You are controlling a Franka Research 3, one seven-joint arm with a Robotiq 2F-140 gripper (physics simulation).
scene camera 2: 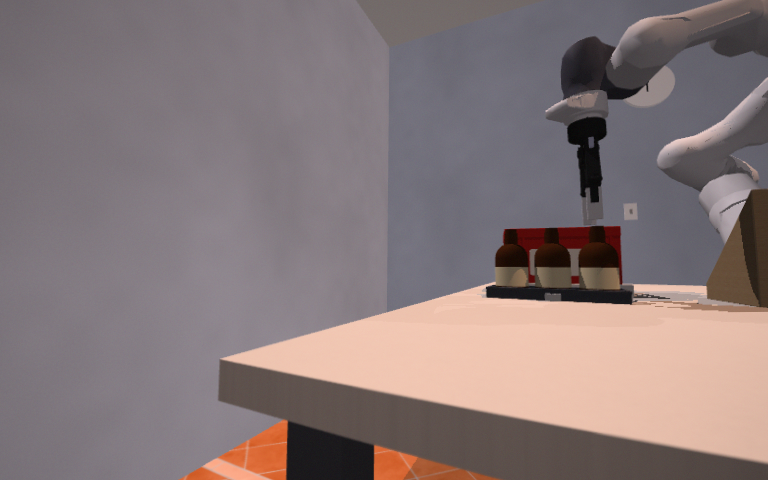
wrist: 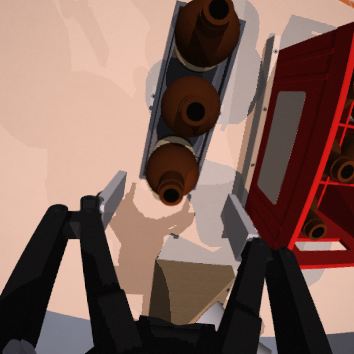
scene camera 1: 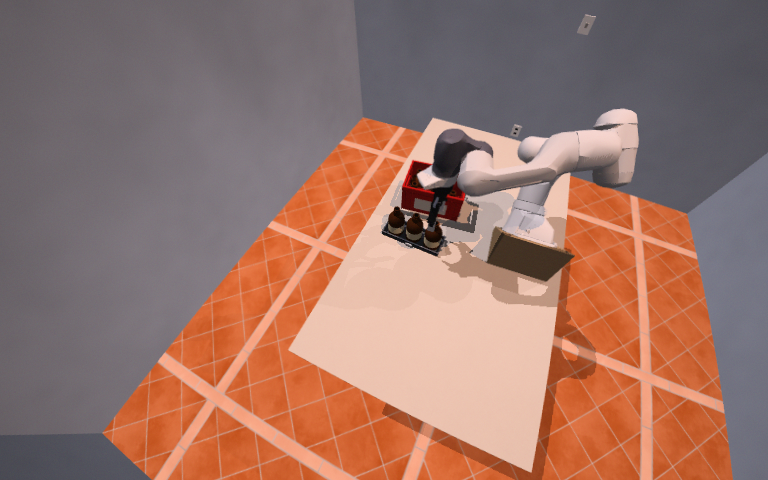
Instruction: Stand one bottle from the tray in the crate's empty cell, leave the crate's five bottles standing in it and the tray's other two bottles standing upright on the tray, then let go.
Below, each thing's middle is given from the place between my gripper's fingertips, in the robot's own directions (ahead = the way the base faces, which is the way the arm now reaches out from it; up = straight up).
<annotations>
My gripper is now 10 mm past the brown bottle (scene camera 2: 598,261) and 90 mm above it.
</annotations>
